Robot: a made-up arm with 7 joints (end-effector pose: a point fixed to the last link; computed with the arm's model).
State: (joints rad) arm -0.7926 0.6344 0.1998 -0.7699 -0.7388 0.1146 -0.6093
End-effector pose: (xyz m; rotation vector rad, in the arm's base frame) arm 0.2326 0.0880 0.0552 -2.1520 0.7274 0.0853
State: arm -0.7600 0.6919 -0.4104 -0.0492 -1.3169 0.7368 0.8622
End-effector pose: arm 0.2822 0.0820 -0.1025 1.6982 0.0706 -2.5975
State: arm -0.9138 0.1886 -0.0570 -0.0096 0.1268 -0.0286 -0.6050
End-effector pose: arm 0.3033 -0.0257 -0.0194 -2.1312 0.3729 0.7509
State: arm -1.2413 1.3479 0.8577 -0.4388 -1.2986 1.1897 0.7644
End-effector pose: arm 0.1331 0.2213 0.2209 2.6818 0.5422 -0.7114
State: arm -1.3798 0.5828 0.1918 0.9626 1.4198 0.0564 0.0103
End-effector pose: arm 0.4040 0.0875 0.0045 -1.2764 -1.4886 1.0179
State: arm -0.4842 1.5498 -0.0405 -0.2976 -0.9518 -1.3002 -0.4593
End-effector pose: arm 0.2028 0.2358 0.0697 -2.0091 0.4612 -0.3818
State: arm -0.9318 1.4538 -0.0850 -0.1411 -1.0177 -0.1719 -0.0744
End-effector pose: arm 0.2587 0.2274 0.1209 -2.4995 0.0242 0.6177
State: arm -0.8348 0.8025 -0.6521 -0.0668 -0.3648 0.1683 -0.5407
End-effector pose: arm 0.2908 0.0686 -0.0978 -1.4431 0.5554 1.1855
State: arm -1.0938 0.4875 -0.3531 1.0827 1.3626 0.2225 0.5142
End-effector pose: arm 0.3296 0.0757 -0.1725 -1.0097 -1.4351 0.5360
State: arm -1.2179 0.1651 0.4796 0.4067 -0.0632 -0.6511 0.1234
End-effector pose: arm 0.3379 0.0368 0.0299 2.7705 0.1465 -0.1687
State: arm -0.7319 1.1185 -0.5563 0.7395 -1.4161 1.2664 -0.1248
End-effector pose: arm 0.2359 0.3026 -0.1398 0.3993 -0.2455 -2.7671
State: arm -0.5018 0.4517 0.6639 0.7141 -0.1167 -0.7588 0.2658
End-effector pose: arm 0.2313 0.1975 -0.1695 2.3510 1.0832 -0.9604
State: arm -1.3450 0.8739 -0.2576 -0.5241 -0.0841 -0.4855 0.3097
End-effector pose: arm 0.2403 0.0426 0.0967 -2.4672 0.0954 -0.9353
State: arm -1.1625 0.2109 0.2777 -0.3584 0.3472 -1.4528 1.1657
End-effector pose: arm 0.2599 -0.0185 0.0528 1.8120 -0.3749 1.5730
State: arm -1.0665 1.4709 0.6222 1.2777 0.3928 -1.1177 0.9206
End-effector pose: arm 0.2299 0.3496 0.0863 2.1567 1.9736 0.5205
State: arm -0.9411 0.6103 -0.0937 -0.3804 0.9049 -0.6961 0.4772
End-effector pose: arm 0.2692 0.0186 -0.0191 -2.1614 -0.6808 -0.9684
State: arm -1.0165 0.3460 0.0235 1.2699 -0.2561 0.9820 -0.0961
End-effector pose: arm 0.3096 0.0833 -0.1942 0.5564 -0.0013 -2.9839
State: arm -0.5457 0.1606 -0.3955 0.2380 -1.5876 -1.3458 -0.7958
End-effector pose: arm 0.2337 0.0337 -0.2014 2.4545 -0.7736 -0.0563
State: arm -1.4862 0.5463 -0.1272 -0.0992 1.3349 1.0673 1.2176
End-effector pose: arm 0.3352 -0.0052 0.1120 1.0677 2.0590 0.5276
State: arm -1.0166 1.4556 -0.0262 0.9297 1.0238 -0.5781 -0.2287
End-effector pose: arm 0.2775 0.3348 0.0426 -0.6565 -1.2525 0.9643
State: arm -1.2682 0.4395 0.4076 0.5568 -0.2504 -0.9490 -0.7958
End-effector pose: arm 0.3427 0.1106 0.0644 -2.5593 -0.0378 -0.1779
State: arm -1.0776 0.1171 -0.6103 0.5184 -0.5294 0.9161 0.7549
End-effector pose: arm 0.2853 -0.0907 -0.1185 -1.5085 -0.5241 2.1853
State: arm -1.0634 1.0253 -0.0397 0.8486 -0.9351 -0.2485 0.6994
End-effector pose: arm 0.3107 0.2635 -0.0012 1.9700 0.8380 -0.8537
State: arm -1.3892 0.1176 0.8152 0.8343 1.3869 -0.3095 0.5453
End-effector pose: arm 0.3848 -0.0182 0.0159 -2.4060 -1.4450 0.8642
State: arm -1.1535 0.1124 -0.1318 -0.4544 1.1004 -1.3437 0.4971
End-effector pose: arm 0.2230 -0.0953 0.0209 -1.9716 -0.0939 -1.8568
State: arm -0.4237 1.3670 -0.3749 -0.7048 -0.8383 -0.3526 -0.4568
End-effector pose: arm 0.1976 0.1540 -0.0256 -1.6758 0.9311 0.6944
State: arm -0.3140 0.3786 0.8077 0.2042 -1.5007 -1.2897 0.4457
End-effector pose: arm 0.1542 0.2275 -0.1747 1.3534 0.5241 0.5816
